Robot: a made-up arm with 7 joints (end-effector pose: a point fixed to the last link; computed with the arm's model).
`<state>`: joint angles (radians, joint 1 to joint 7).
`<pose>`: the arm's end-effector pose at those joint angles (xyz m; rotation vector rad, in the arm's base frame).
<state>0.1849 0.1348 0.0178 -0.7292 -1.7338 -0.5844 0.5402</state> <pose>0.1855 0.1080 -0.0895 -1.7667 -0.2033 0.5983</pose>
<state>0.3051 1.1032 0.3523 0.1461 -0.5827 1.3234 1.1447</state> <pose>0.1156 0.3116 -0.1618 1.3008 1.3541 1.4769</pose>
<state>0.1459 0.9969 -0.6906 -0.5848 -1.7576 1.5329 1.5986</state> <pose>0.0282 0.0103 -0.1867 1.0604 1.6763 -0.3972</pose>
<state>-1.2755 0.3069 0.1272 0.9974 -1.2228 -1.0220 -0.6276</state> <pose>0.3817 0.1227 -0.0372 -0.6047 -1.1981 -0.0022</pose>
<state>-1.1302 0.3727 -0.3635 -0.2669 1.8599 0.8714 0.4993</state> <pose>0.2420 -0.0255 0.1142 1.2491 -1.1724 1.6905</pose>
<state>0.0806 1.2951 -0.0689 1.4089 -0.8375 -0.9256 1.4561</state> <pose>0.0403 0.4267 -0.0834 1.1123 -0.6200 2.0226</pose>
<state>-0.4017 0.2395 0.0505 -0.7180 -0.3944 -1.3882 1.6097</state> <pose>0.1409 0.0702 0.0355 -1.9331 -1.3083 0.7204</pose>
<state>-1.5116 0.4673 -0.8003 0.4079 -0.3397 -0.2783 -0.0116</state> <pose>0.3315 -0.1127 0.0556 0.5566 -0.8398 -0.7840</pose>
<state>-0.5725 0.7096 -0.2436 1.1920 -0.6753 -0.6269 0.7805</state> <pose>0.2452 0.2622 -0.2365 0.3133 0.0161 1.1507</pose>
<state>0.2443 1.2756 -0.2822 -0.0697 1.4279 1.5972 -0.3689</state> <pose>0.1594 0.2258 -0.1298 2.3457 0.9783 1.0325</pose>
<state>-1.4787 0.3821 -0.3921 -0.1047 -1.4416 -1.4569 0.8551</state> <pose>0.2250 -0.0114 0.1609 -2.1209 -0.9127 -0.1169</pose>
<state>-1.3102 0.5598 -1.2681 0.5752 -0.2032 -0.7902 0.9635</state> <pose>0.3153 -0.0807 -0.1106 0.3168 -0.9673 -0.3363</pose>
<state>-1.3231 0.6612 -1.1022 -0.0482 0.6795 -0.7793 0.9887</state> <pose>0.2243 -0.1270 -0.0587 0.4016 -1.8642 -0.8321</pose>
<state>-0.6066 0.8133 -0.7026 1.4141 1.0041 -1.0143 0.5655</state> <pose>0.1652 0.2513 -0.2867 1.4110 0.1696 -0.9264</pose>
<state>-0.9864 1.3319 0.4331 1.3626 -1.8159 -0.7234 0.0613</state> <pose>0.1473 0.4247 0.0091 -0.9333 -1.3389 1.3526</pose>
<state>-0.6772 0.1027 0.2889 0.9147 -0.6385 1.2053 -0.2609</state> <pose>0.2475 0.0460 -0.2965 -0.9843 1.4839 -0.3559</pose>
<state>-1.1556 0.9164 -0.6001 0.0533 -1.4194 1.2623 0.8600</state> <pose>0.3085 0.0138 -0.0435 0.5478 0.8207 0.0510</pose>
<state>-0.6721 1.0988 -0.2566 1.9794 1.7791 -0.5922 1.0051</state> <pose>0.0359 0.3816 -0.1963 2.0099 0.6864 -0.5615</pose>
